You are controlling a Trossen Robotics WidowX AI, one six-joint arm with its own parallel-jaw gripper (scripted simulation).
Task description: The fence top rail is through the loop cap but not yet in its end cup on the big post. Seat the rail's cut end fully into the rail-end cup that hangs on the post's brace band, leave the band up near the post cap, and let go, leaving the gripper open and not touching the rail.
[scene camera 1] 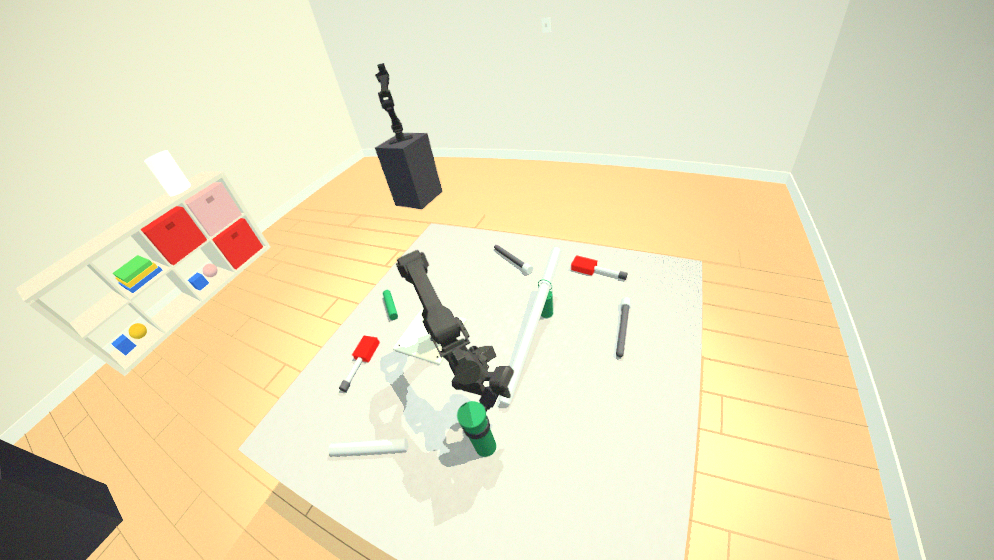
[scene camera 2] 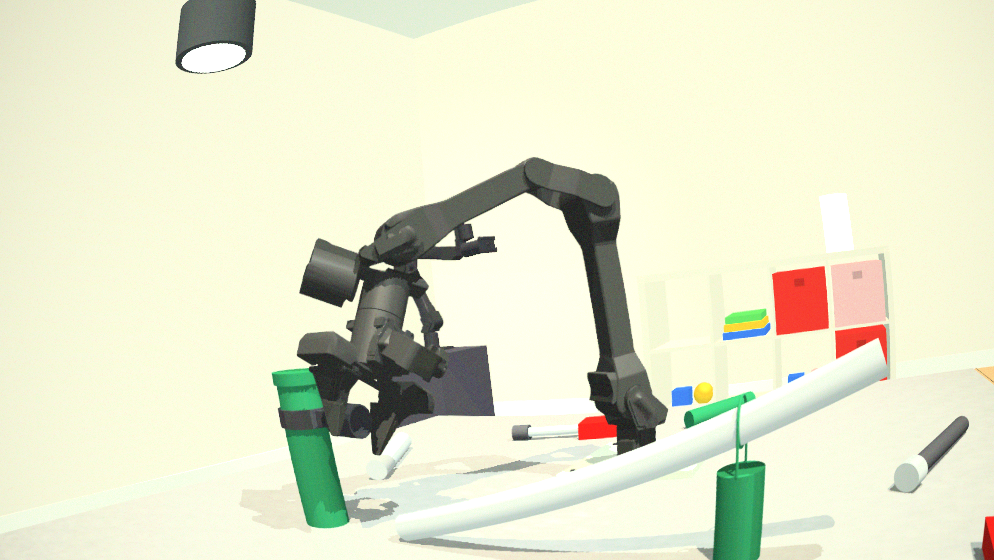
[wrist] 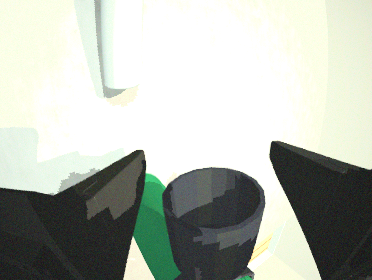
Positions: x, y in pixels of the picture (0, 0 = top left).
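A short white tube is out of frame in the wrist view, while scene camera 1 and scene camera 2 show it. On the short white tube, (scene camera 1: 388, 445) and (scene camera 2: 375, 455) are the same spot. The gripper is visible in scene camera 1 (499, 396), in scene camera 2 and in the wrist view. On the gripper, (wrist: 91, 223) and (scene camera 2: 391, 412) are the same spot.
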